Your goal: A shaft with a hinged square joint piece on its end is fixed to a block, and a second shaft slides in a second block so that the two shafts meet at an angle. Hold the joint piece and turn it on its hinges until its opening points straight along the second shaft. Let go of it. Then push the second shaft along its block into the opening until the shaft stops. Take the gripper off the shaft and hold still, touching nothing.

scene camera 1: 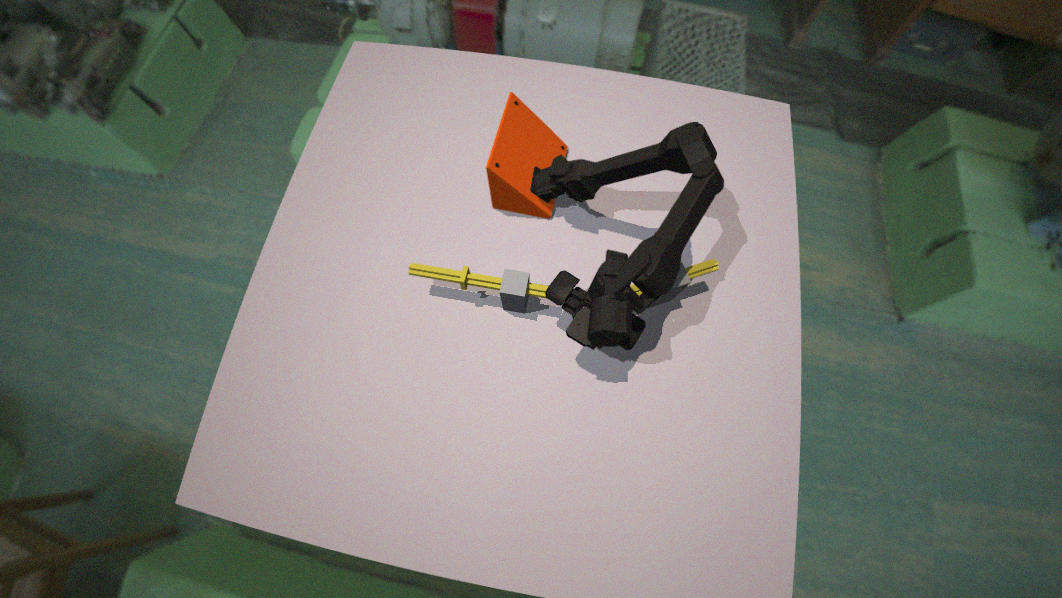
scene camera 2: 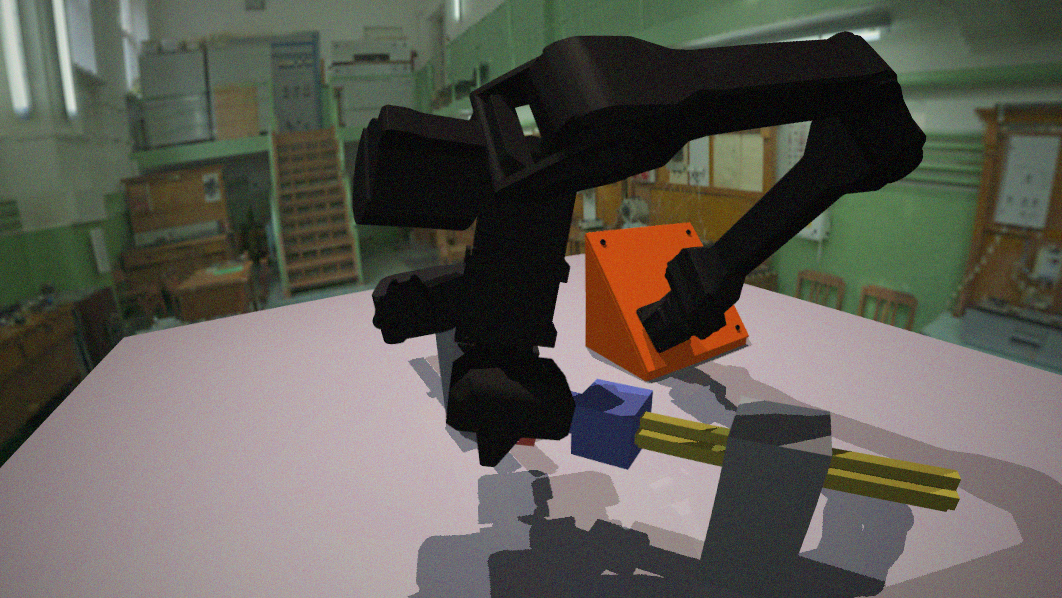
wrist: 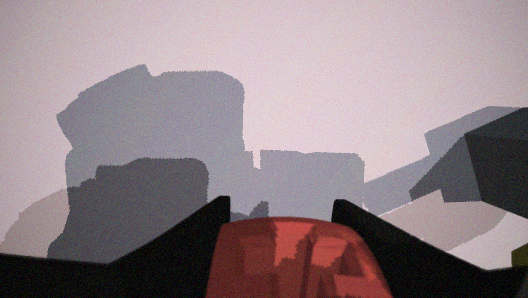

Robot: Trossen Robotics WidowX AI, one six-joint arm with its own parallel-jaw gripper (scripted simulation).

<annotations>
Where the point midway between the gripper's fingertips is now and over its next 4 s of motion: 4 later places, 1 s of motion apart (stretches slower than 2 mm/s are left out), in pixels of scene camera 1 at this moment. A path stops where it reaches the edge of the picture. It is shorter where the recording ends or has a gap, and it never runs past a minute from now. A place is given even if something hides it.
My gripper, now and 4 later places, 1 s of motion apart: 584,326; 578,320; 574,310; 575,302; 576,291
</annotations>
